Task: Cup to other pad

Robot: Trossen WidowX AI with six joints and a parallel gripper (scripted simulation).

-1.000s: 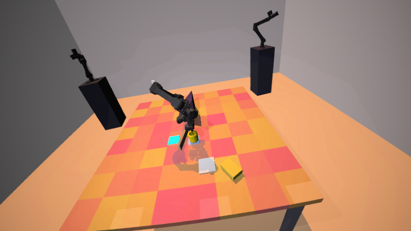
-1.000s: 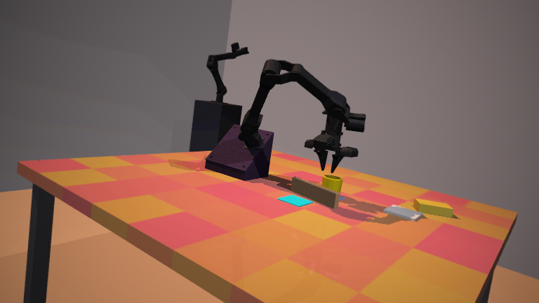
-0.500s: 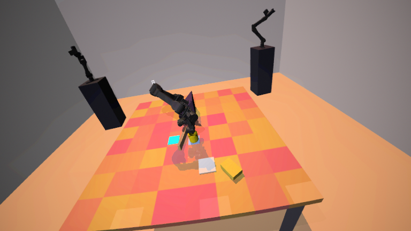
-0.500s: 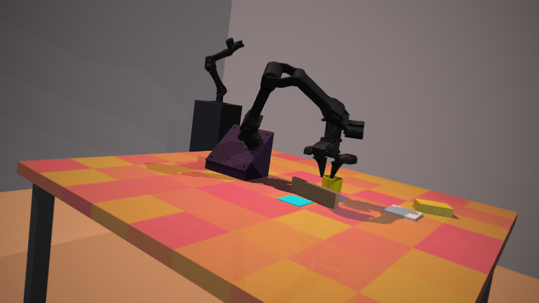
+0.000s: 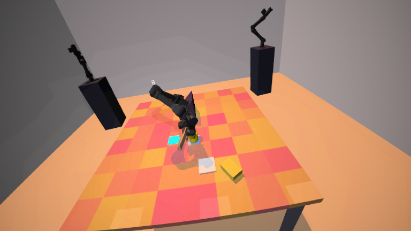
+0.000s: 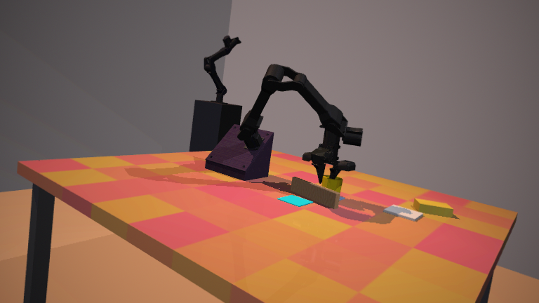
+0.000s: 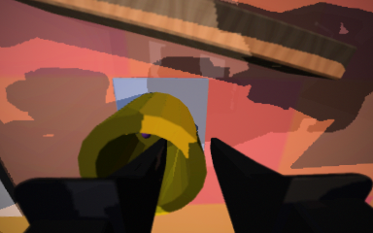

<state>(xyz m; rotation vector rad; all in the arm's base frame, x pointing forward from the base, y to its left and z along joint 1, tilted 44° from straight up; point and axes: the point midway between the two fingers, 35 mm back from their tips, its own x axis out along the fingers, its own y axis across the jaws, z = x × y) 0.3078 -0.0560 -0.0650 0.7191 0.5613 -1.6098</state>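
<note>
My gripper tip is 5 cm short of the blue marble, 2 cm above it and 1 cm to the left of it. The rest, counted from my gripper tip: pale blue pad: 5 cm below, 2 cm ahead; wooden wall: 8 cm to the right, 2 cm below; yellow cup: 2 cm ahead.
</note>
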